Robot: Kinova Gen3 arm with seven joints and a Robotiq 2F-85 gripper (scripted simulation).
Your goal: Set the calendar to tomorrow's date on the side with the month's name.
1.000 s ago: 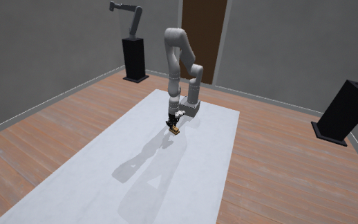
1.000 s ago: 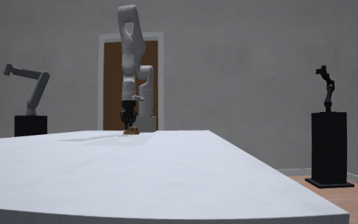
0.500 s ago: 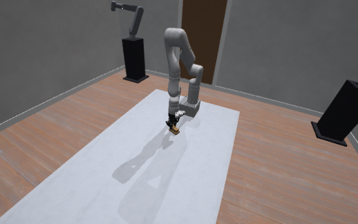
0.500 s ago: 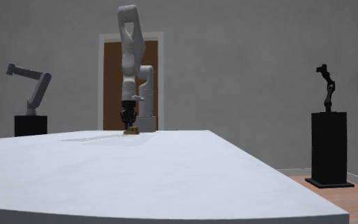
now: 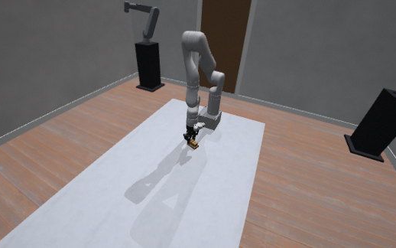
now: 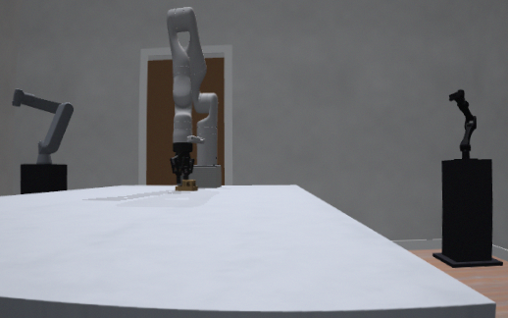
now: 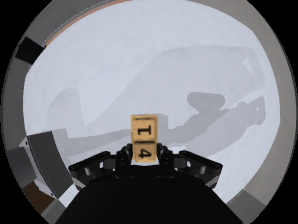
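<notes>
My hand is 10 mm above the wooden digit cube. From my hand the other things lie so: wooden calendar tray: 20 mm to the left, 30 mm below.
</notes>
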